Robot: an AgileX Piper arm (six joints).
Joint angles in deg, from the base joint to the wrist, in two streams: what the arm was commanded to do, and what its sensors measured. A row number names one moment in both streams.
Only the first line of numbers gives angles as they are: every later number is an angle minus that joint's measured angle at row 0.
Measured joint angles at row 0: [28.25, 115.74, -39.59, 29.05, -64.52, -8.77]
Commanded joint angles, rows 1 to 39: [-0.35, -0.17, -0.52, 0.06, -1.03, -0.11]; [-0.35, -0.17, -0.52, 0.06, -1.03, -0.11]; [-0.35, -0.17, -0.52, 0.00, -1.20, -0.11]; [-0.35, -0.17, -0.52, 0.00, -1.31, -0.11]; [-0.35, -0.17, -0.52, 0.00, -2.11, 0.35]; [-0.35, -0.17, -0.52, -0.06, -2.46, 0.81]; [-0.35, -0.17, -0.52, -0.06, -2.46, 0.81]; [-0.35, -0.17, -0.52, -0.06, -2.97, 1.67]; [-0.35, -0.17, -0.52, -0.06, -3.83, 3.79]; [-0.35, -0.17, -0.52, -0.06, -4.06, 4.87]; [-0.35, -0.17, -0.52, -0.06, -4.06, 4.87]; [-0.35, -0.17, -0.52, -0.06, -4.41, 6.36]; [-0.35, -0.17, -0.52, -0.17, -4.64, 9.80]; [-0.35, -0.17, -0.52, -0.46, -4.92, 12.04]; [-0.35, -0.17, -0.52, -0.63, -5.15, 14.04]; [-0.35, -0.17, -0.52, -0.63, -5.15, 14.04]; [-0.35, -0.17, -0.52, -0.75, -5.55, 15.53]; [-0.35, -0.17, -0.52, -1.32, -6.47, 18.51]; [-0.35, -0.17, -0.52, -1.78, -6.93, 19.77]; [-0.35, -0.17, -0.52, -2.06, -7.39, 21.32]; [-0.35, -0.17, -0.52, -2.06, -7.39, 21.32]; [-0.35, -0.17, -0.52, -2.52, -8.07, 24.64]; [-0.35, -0.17, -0.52, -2.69, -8.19, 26.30]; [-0.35, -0.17, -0.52, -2.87, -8.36, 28.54]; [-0.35, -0.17, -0.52, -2.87, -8.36, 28.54]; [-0.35, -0.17, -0.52, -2.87, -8.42, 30.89]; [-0.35, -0.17, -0.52, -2.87, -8.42, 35.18]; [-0.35, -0.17, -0.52, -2.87, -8.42, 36.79]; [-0.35, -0.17, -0.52, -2.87, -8.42, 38.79]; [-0.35, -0.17, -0.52, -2.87, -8.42, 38.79]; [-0.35, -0.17, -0.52, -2.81, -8.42, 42.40]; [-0.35, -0.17, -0.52, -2.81, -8.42, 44.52]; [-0.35, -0.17, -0.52, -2.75, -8.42, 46.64]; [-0.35, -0.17, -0.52, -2.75, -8.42, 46.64]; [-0.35, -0.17, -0.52, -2.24, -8.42, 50.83]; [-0.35, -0.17, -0.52, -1.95, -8.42, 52.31]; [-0.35, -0.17, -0.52, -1.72, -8.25, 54.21]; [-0.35, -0.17, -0.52, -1.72, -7.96, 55.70]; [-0.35, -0.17, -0.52, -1.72, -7.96, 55.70]
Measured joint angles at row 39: [0.00, 0.17, 0.34, -1.43, -1.77, 51.00]
